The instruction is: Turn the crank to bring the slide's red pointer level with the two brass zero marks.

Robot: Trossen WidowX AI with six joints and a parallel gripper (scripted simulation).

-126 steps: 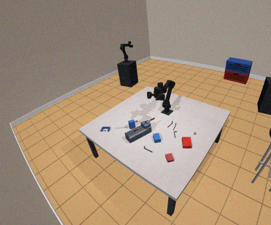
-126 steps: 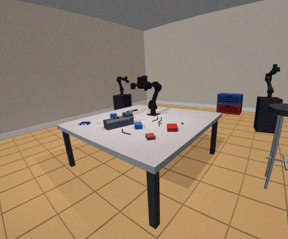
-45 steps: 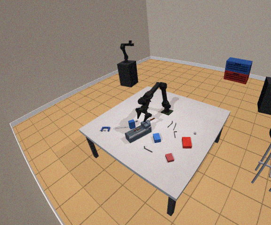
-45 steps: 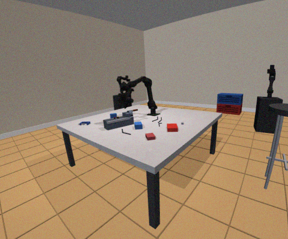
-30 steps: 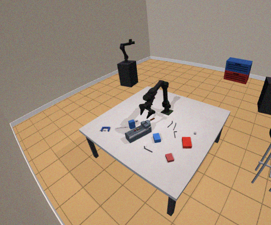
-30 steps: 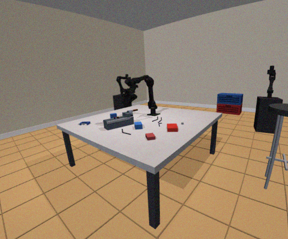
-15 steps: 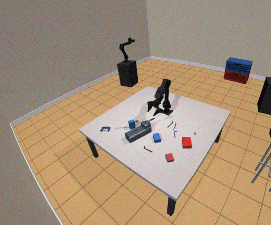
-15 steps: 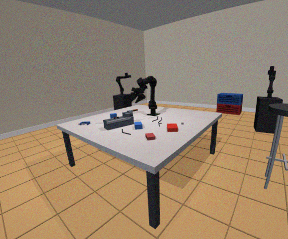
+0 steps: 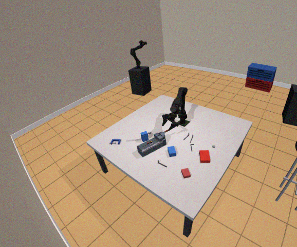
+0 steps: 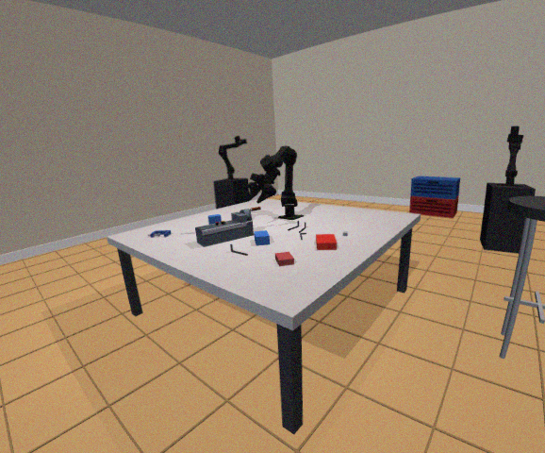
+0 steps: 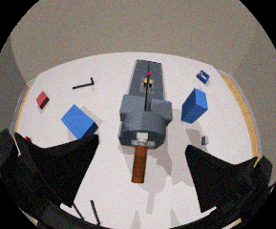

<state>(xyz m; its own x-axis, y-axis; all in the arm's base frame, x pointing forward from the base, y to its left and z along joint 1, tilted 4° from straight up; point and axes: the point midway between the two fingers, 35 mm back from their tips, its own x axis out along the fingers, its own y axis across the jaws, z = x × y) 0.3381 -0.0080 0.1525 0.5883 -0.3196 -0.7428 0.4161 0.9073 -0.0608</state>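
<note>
Now: gripper tip 4 cm above the brown crank handle, 2 cm past it and 1 cm to the right of it. The rest, counted from my gripper tip: red pointer (18 cm ahead, 9 cm to the right, 8 cm below).
</note>
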